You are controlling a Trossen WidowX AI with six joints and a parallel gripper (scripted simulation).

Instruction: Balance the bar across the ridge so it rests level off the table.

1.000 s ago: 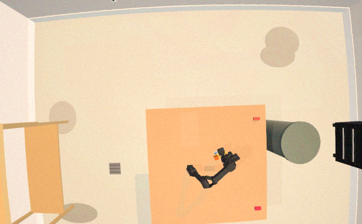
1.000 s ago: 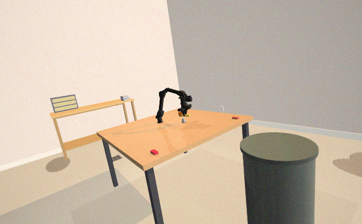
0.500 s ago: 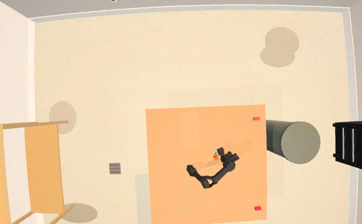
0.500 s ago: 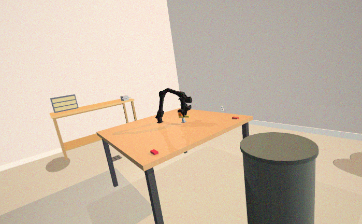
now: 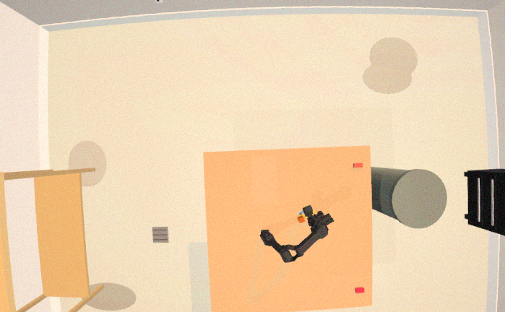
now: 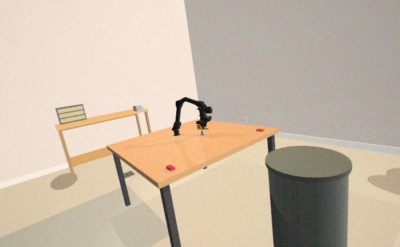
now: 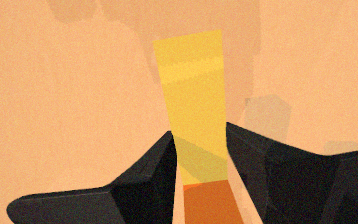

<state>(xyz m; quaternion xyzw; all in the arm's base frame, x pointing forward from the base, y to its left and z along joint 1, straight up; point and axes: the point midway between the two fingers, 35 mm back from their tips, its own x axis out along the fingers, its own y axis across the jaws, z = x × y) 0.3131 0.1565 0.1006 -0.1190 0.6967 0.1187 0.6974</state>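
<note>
The yellow bar lies 30 mm behind my gripper tip, 10 mm to the right of it and 10 mm above it.
</note>
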